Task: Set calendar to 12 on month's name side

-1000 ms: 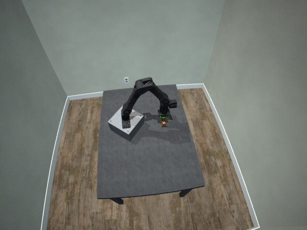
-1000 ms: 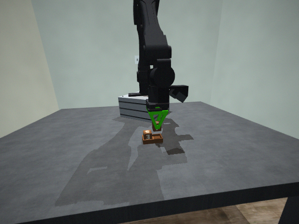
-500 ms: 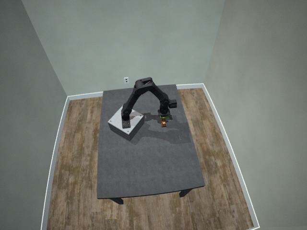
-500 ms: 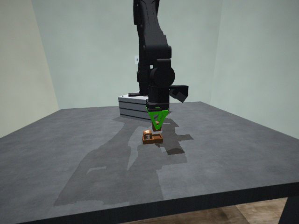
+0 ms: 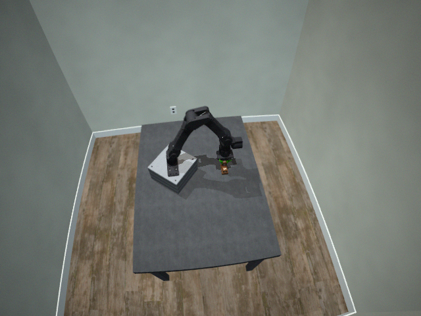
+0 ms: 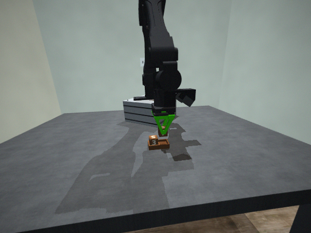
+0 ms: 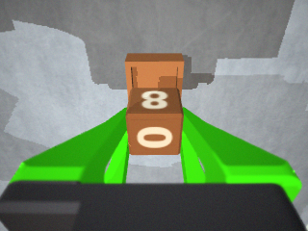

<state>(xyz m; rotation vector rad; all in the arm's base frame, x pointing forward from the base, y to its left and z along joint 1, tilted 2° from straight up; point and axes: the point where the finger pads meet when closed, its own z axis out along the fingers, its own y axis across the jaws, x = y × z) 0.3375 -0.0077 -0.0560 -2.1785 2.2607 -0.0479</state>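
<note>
My hand is 20 mm to the left of the brown tray and 50 mm above it.
</note>
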